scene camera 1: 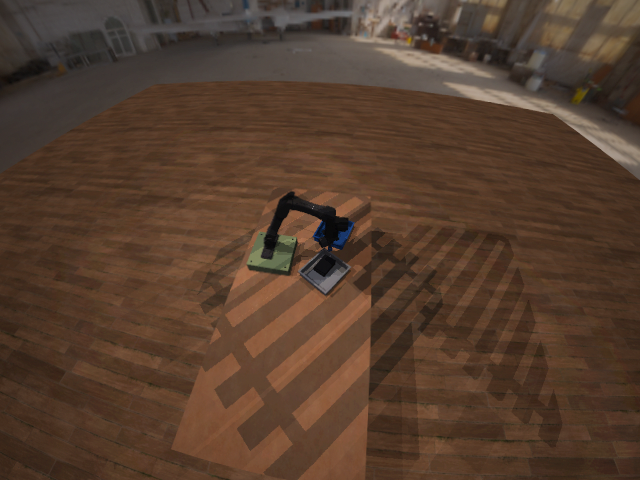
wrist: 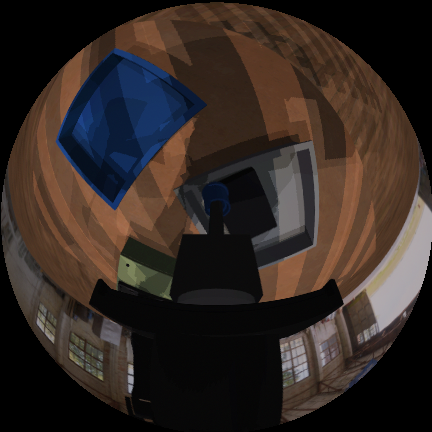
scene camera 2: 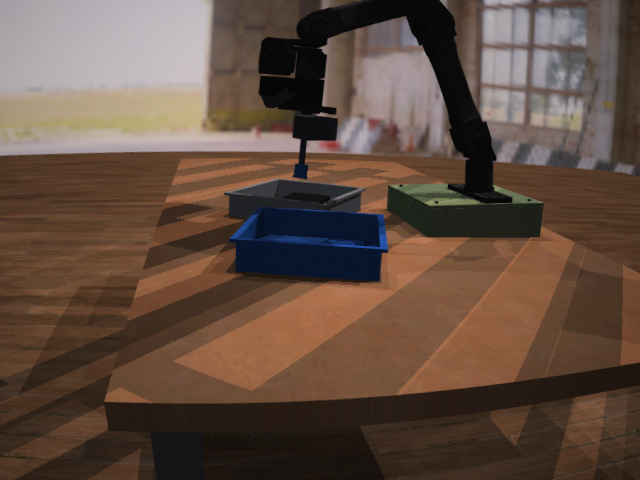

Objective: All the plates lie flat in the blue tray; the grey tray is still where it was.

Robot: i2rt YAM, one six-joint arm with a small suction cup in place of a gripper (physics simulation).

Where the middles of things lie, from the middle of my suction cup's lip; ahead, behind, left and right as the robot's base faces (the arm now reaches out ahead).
I see the grey tray (scene camera 2: 243, 202) 20 mm behind my suction cup, 120 mm to the right of it and 80 mm below it. Also, from my suction cup: blue tray (scene camera 2: 314, 243): 10 mm ahead, 220 mm to the left, 80 mm below.
